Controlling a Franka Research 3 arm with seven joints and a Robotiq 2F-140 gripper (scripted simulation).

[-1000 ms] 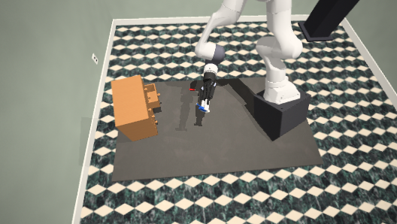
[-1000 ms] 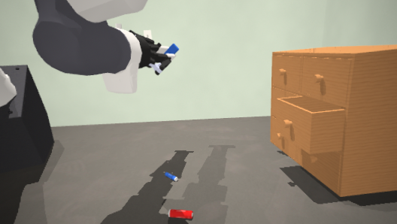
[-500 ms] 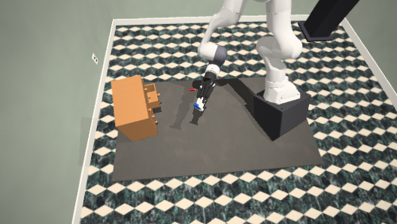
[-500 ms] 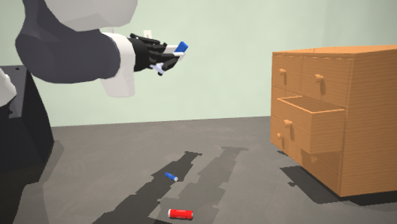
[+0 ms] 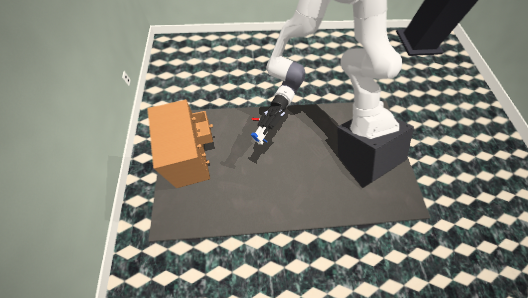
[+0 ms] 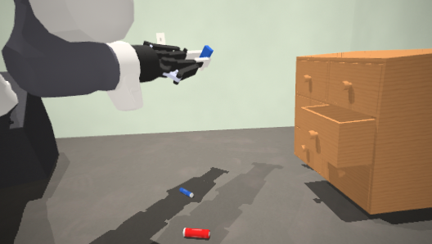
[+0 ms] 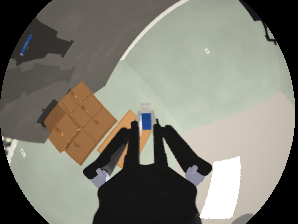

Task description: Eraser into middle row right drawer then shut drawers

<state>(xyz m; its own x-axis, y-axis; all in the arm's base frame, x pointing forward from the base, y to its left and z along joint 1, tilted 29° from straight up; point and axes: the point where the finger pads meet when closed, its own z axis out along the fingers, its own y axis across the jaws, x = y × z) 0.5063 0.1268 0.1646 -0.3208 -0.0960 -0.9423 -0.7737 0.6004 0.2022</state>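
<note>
The eraser is 10 mm ahead of my hand and 20 mm to the left of it. The rest, counted from my hand: small blue cylinder (40 mm behind, 130 mm to the right, 310 mm below); then red cylinder (280 mm to the right, 310 mm below).
</note>
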